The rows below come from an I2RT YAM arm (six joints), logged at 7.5 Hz.
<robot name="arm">
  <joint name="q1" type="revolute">
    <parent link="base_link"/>
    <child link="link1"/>
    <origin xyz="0 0 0.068" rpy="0 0 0"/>
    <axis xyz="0 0 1"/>
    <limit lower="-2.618" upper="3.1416"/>
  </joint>
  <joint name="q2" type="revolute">
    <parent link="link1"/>
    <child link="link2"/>
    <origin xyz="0.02 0.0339 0.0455" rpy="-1.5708 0 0"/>
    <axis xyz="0 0 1"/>
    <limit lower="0" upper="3.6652"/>
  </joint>
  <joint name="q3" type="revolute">
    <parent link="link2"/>
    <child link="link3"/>
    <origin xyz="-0.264 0 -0.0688" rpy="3.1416 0 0"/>
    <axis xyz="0 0 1"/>
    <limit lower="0" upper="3.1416"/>
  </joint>
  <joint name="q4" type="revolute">
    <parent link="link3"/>
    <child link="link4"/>
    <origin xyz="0.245 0.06 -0.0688" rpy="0 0 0"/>
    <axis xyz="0 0 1"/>
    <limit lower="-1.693" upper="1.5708"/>
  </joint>
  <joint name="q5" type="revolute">
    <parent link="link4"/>
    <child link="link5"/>
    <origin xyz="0.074 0.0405 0.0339" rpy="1.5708 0 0"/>
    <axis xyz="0 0 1"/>
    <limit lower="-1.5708" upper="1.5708"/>
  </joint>
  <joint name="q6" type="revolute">
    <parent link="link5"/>
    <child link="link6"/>
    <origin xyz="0.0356 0 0.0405" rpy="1.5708 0 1.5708"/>
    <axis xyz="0 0 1"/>
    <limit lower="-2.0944" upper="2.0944"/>
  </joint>
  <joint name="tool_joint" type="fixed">
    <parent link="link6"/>
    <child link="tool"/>
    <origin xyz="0 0 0" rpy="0 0 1.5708"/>
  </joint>
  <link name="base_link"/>
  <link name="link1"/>
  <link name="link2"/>
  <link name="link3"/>
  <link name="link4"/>
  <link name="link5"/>
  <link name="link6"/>
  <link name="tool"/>
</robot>
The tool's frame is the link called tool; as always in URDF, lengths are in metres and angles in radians.
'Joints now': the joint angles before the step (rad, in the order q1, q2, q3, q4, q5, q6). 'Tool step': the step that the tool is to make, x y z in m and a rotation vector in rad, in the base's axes. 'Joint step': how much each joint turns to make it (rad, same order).
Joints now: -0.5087 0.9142 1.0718 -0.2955 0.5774 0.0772
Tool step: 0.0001 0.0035 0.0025 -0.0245 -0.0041 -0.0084
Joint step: 0.0210 -0.0066 -0.0030 0.0224 0.0316 -0.0190
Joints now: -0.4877 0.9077 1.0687 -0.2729 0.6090 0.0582
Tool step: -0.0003 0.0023 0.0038 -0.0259 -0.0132 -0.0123
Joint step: 0.0141 -0.0046 -0.0002 0.0296 0.0279 -0.0176
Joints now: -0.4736 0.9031 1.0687 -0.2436 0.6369 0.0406
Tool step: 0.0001 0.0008 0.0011 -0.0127 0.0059 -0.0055
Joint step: 0.0058 -0.0007 -0.0001 0.0097 0.0123 -0.0164
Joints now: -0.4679 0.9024 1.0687 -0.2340 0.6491 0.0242
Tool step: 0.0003 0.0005 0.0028 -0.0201 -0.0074 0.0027
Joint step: 0.0033 -0.0004 0.0002 0.0261 0.0014 -0.0183
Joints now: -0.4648 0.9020 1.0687 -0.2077 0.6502 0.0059
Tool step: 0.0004 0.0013 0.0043 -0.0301 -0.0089 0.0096
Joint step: 0.0067 -0.0013 0.0010 0.0365 -0.0024 -0.0289
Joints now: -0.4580 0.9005 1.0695 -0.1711 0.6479 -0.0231
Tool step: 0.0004 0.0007 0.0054 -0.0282 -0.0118 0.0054
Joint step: 0.0040 0.0023 0.0071 0.0334 -0.0018 -0.0252
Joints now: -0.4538 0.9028 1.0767 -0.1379 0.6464 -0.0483
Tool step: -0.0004 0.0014 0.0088 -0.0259 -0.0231 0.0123
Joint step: 0.0044 0.0037 0.0208 0.0245 -0.0086 -0.0159
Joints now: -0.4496 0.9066 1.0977 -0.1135 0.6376 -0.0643
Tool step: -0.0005 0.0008 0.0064 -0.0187 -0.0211 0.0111
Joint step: 0.0010 0.0025 0.0143 0.0203 -0.0107 -0.0083
